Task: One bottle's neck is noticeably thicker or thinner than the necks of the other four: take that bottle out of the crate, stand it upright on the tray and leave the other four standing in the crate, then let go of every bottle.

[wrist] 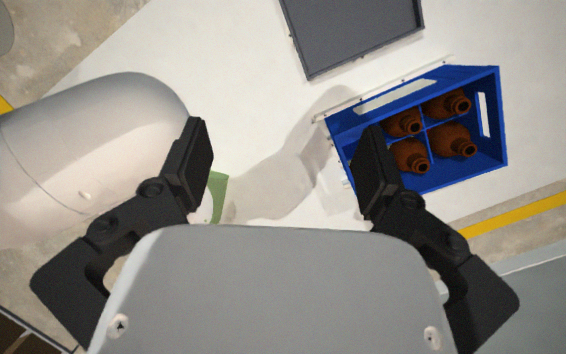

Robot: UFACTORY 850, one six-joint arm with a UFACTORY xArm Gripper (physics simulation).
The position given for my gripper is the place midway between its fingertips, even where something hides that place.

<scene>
In view: my gripper (283, 140) and a white rail (437, 63).
</scene>
